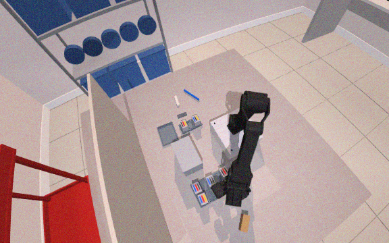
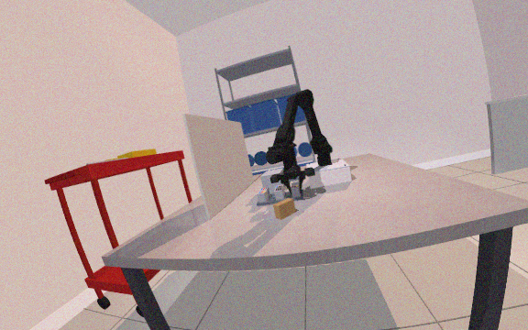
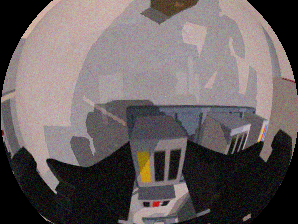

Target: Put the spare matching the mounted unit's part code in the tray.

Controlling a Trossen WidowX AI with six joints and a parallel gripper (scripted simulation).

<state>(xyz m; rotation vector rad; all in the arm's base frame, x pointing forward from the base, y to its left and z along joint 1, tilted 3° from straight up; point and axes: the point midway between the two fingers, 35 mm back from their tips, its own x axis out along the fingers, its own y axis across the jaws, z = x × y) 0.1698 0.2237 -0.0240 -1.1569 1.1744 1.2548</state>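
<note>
The grey-blue tray lies 42 cm to the right of my gripper tip, 15 cm ahead of it and 1 cm below it. The rest, counted from my gripper tip: upright board (35 cm ahead, 24 cm to the right, 21 cm above); then blue pen (60 cm to the right, 10 cm behind, 1 cm below); then mounted unit (21 cm to the right, 12 cm ahead, 3 cm above).
</note>
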